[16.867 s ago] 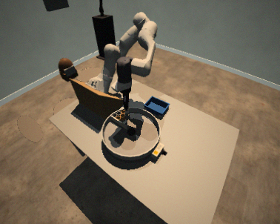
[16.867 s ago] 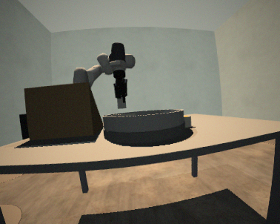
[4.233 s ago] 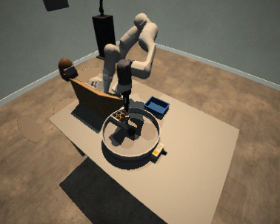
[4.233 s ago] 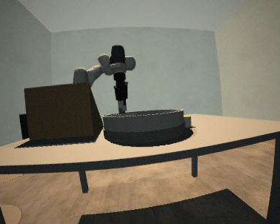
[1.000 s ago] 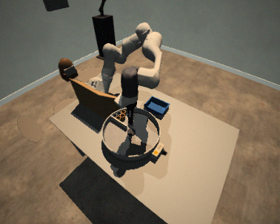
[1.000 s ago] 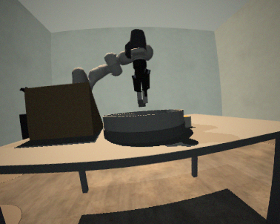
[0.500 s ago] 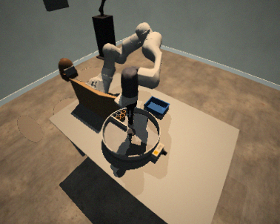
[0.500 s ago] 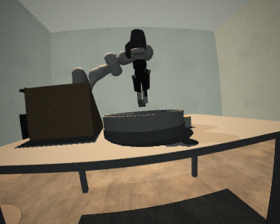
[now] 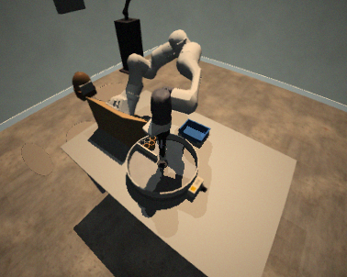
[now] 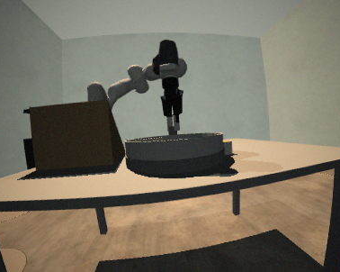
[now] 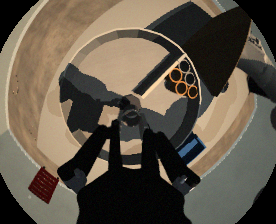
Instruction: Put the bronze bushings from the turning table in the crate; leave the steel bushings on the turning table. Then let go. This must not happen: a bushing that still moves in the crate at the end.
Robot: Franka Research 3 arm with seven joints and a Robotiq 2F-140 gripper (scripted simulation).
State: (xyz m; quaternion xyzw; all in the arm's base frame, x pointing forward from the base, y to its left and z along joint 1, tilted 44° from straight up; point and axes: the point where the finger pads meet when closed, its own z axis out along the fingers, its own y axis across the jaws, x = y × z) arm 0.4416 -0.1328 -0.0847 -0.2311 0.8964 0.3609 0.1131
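Now: the round grey turning table 1 cm to the right of my hand and 10 cm below it. Round my hand: blue crate: 2 cm ahead, 36 cm to the left, 13 cm below.
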